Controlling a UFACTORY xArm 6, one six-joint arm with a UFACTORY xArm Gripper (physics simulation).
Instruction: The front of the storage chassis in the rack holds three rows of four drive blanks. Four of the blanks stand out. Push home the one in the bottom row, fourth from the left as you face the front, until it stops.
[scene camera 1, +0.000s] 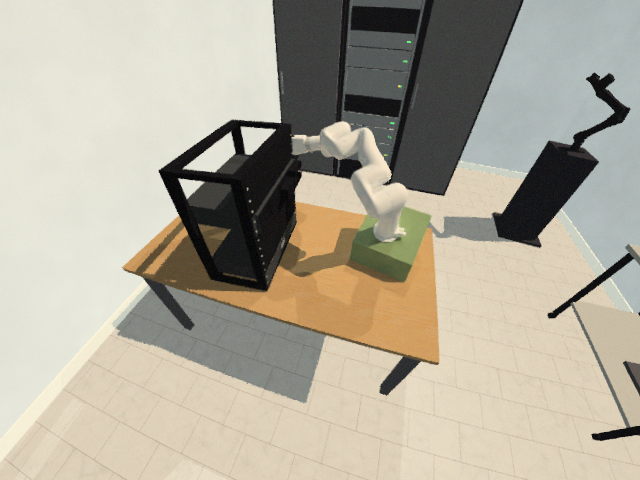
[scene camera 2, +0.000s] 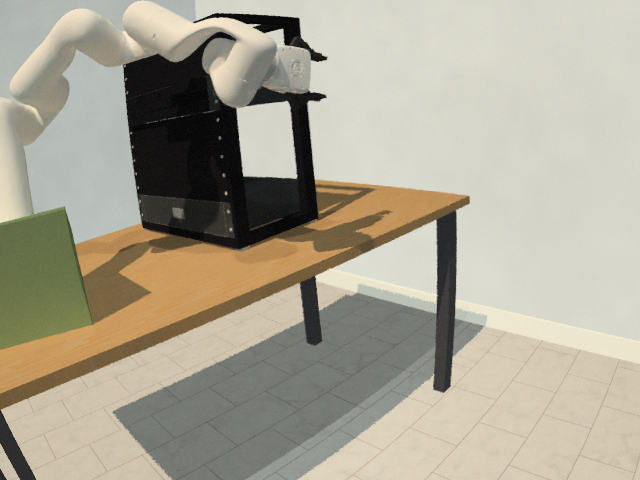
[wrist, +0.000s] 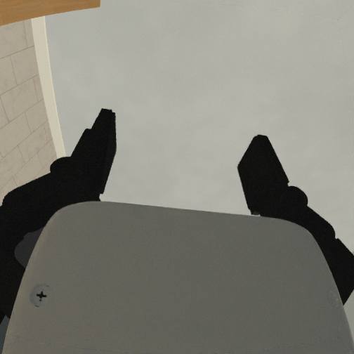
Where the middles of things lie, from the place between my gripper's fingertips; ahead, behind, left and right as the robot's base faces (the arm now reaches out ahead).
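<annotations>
There's the black rack (scene camera 2: 188, 171), and my hand's 44 cm to the right of it, 10 cm above it and 8 cm past it.
</annotations>
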